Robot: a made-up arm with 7 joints.
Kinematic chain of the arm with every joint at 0, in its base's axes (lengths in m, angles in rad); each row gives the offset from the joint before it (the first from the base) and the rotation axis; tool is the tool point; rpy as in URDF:
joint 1: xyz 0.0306 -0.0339 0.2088 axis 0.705 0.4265 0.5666
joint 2: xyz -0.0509 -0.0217 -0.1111 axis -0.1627 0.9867 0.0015
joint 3: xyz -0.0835 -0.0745 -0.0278 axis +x
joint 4: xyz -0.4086 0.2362 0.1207 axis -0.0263 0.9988 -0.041
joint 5: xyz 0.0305 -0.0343 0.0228 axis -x
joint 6: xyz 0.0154 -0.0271 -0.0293 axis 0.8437 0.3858 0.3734
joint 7: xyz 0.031 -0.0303 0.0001 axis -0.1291 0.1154 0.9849
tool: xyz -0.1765 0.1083 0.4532 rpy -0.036 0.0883 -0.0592
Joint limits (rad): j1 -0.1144..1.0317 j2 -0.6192..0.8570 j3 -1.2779..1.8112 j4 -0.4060..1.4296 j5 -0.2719..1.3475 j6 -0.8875..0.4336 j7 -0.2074..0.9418
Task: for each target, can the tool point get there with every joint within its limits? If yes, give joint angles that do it. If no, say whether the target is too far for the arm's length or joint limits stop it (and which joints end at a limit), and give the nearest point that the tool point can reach.
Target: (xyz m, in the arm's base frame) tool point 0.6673 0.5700 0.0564
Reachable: no: joint limits stop it (at a limit: joint 1, joint 2, joint 6, joint 7) | nearest point 0.1434 0.3243 0.3037 | short by 0.629 m
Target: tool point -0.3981 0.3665 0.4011
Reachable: yes | joints 0.4719 0.3306 -0.7523 0.9377 0.3064 -0.2615 0.5018
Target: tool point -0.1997 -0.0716 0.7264
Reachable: yes | joints 0.1371 0.1485 0.4401 0.7325 0.0907 -0.1330 -0.0659
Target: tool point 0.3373 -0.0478 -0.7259
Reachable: no: joint limits stop it (at a limit: joint 1, joint 2, joint 3, joint 4, joint 5, joint 6, joint 7) | nearest point 0.1365 0.1760 -0.5050 | short by 0.373 m
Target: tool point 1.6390 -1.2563 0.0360
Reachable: no: too far | nearest point 0.5410 -0.7343 0.2490 | short by 1.234 m
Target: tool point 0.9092 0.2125 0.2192
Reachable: no: joint limits stop it (at a limit: joint 1, joint 2, joint 6, joint 7) | nearest point 0.4913 -0.1157 0.3417 | short by 0.545 m
